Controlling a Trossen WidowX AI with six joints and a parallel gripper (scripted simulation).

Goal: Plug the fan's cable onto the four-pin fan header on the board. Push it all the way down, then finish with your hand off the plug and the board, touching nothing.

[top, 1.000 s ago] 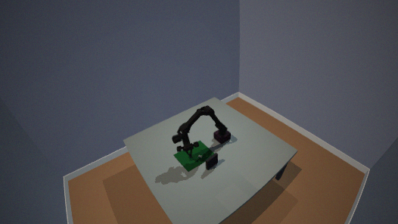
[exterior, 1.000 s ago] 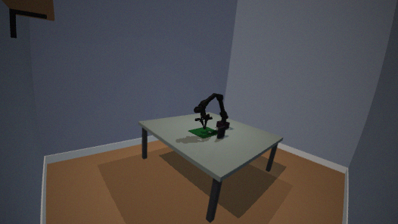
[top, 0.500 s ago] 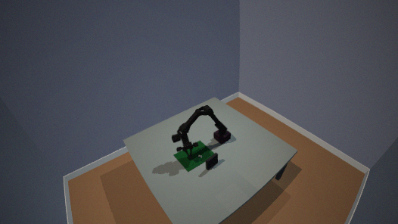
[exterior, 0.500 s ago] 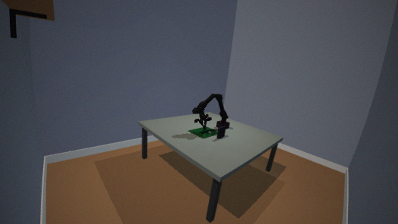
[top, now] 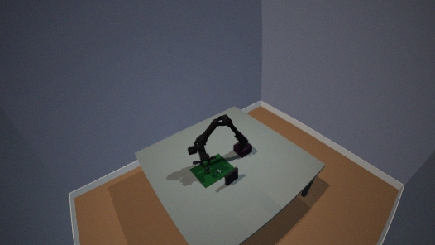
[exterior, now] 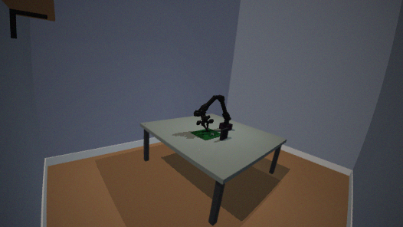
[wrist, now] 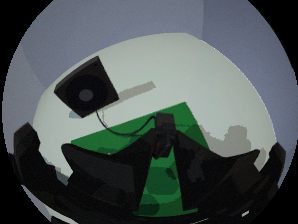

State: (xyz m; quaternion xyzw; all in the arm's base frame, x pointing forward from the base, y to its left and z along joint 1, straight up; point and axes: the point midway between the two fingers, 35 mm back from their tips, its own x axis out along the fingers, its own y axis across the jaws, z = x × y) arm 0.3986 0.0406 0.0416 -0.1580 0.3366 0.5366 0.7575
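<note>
Now: the green board 10 cm below my gripper tip, 7 cm behind it and 5 cm to the right of it. Also, from my gripper tip: black square fan 13 cm to the left, 12 cm behind, 3 cm below; dark plug 1 cm below.
</note>
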